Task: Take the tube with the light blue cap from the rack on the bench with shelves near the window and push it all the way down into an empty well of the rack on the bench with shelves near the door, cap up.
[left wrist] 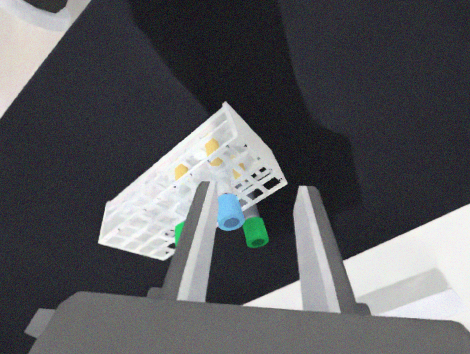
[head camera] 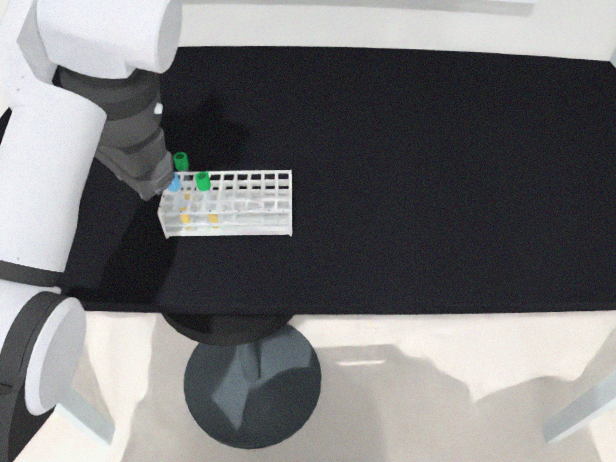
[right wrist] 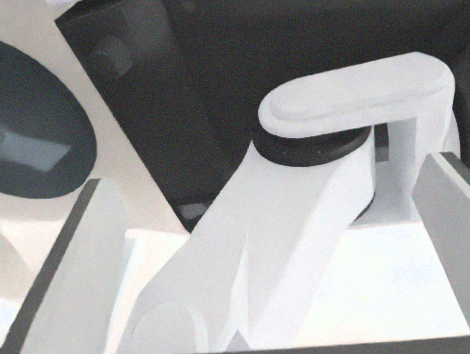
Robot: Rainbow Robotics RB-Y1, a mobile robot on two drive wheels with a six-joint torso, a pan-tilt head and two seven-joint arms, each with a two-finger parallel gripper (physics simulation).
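Frame: origin at the robot's base, x back, y right, z up, level; millimetres.
Where they show: left gripper, fingertip midpoint: (left wrist: 256,196) (head camera: 136,184); right gripper, fingertip midpoint: (right wrist: 268,185).
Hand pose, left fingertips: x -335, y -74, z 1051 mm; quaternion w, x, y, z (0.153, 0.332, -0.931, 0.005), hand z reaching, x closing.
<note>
Each offset is from my left fingertips to the top centre of the thing. "spot": to the spot under its first point. Level surfaces: height alone.
The tube with the light blue cap @[dx -23, dy +46, dz -16 mm] (head camera: 174,183) (left wrist: 230,212) stands cap up in the white rack @[dx -40, dy +117, dz -78 mm] (head camera: 240,231) (left wrist: 254,131), at the rack's left end in the head view. My left gripper (head camera: 157,193) (left wrist: 256,196) is partly open with nothing held. Its fingers are tilted beside that end of the rack. In the left wrist view the blue cap shows between the fingers, close to the left-hand one; its depth relative to the tips is unclear. In the head view the gripper hides part of the cap. My right gripper (right wrist: 268,185) is wide open and empty, away from the rack.
A green-capped tube @[spot: dx -2, dy +86, dz -18 mm] (head camera: 203,181) (left wrist: 178,234) stands right of the blue one in the head view. Another green cap @[dx -65, dy +58, dz -16 mm] (head camera: 181,161) (left wrist: 256,232) is just behind it. Yellow pieces show low in the rack. The black bench @[dz -135 mm] (head camera: 425,200) bears the rack; a round stool (head camera: 280,400) stands in front.
</note>
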